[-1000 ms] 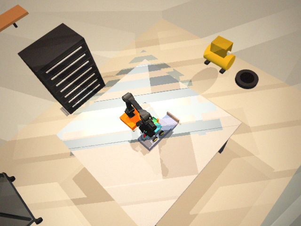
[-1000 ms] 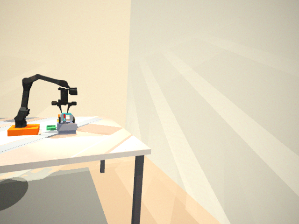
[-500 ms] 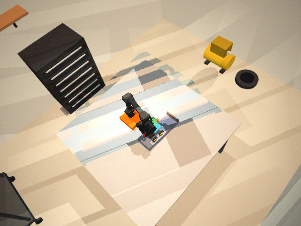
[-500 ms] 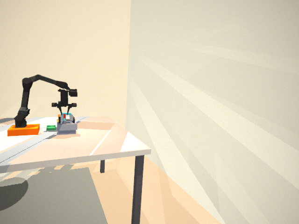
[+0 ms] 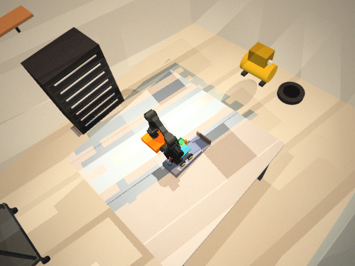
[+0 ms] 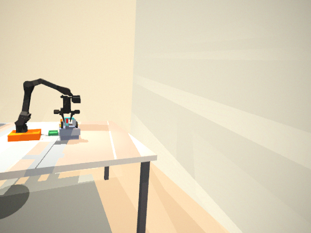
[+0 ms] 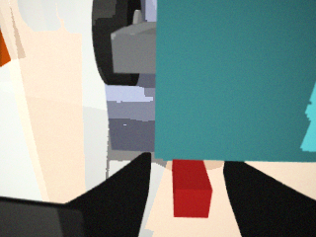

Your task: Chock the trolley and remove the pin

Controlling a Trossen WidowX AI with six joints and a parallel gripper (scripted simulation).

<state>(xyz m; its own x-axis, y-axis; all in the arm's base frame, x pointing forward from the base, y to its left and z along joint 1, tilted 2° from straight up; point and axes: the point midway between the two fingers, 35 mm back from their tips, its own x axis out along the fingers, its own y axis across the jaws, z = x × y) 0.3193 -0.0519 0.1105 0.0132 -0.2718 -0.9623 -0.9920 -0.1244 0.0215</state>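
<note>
The stop pin lies 10 mm below my gripper tip. Round my gripper tip: yellow chock 180 mm to the left, 60 mm behind, 50 mm below; then cyan trolley 100 mm to the left, 20 mm below, 10 mm ahead; then ramp 110 mm to the left, 90 mm below, 10 mm ahead.
</note>
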